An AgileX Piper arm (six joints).
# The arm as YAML. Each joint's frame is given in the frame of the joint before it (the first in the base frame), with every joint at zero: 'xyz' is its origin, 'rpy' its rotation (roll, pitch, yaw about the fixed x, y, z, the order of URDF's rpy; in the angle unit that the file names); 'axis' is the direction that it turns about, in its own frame. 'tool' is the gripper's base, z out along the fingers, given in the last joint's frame.
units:
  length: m
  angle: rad
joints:
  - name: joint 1
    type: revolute
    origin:
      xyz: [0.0, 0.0, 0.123]
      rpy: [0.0, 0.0, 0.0]
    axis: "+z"
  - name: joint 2
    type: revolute
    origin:
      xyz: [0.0, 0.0, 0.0]
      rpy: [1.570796, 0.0, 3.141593]
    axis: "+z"
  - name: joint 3
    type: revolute
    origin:
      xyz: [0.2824, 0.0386, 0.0]
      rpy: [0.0, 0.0, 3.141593]
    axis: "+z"
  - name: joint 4
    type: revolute
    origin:
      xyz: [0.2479, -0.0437, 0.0]
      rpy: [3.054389, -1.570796, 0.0]
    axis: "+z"
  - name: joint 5
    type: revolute
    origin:
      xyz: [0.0, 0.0, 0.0]
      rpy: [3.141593, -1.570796, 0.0]
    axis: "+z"
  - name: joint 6
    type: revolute
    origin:
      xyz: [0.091, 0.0, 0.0]
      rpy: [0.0, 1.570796, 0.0]
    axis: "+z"
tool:
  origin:
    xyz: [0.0, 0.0, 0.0]
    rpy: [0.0, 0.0, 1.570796]
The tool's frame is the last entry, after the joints.
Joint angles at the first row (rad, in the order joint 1, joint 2, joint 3, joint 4, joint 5, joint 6):
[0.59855 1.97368 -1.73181 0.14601 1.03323 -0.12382]
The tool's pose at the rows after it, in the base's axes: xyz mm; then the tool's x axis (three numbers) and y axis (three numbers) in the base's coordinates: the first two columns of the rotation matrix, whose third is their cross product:
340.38 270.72 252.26 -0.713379 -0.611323 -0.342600 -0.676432 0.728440 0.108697
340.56 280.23 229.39 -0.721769 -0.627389 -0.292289 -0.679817 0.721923 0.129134
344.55 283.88 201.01 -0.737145 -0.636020 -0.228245 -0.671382 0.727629 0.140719
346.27 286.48 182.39 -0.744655 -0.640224 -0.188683 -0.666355 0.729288 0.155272
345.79 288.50 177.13 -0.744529 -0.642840 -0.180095 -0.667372 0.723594 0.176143
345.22 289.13 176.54 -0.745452 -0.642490 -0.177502 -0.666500 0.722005 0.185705
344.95 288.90 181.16 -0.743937 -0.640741 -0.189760 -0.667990 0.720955 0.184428
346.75 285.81 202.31 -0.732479 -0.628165 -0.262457 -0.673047 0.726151 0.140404
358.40 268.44 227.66 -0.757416 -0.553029 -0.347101 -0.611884 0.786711 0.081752
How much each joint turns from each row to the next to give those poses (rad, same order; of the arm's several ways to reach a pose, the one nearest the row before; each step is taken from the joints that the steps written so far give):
[0.04453 0.03249 0.00199 0.01384 0.01218 -0.01892]
[0.01414 0.05261 -0.00003 0.01620 0.00191 -0.00240]
[0.00000 0.06288 0.00190 0.00562 0.00201 -0.00001]
[-0.00001 0.04201 -0.00003 0.01301 0.00002 -0.00547]
[0.00000 0.01255 -0.00003 0.02451 0.00001 -0.01500]
[0.00000 0.00161 0.00003 0.01070 0.00241 -0.00430]
[0.00002 -0.01018 -0.00003 -0.00001 -0.00235 0.00002]
[-0.00002 -0.04715 0.00001 -0.04200 -0.03382 0.01951]
[-0.03249 -0.05574 -0.00001 -0.07950 -0.04558 0.08336]

